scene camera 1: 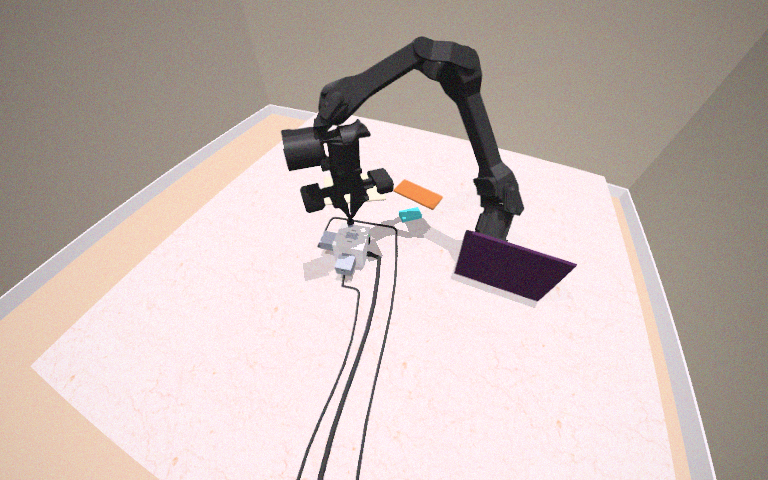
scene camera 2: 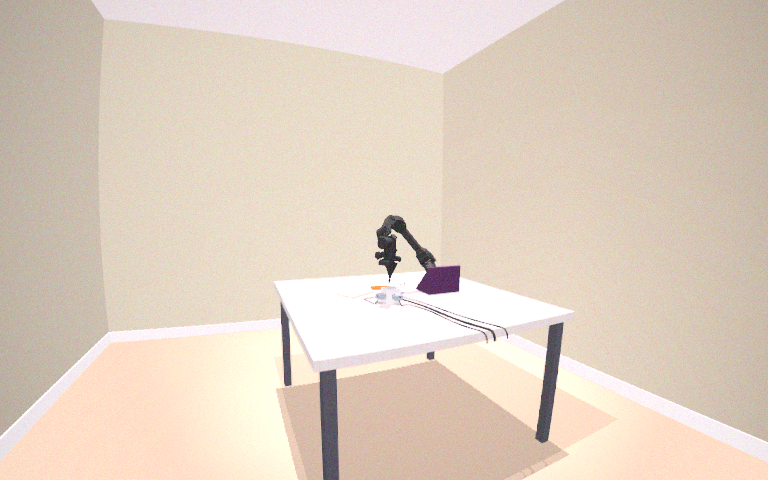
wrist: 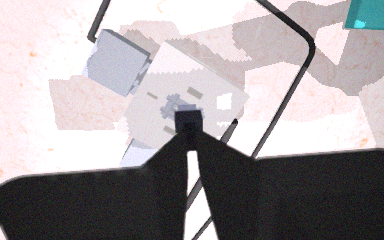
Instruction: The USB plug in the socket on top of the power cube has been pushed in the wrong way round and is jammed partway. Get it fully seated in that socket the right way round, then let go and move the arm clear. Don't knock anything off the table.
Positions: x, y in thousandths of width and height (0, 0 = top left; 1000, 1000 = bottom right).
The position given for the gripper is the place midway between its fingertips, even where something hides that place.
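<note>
Scene camera 1 shows the gripper (scene camera 1: 456, 453) and an orange card (scene camera 1: 532, 395). In the wrist view, the gripper (wrist: 496, 585) appears again, holding a black USB plug (wrist: 491, 498), and a white power cube (wrist: 452, 294) is visible as well, while the orange card is out of frame in the wrist view.
</note>
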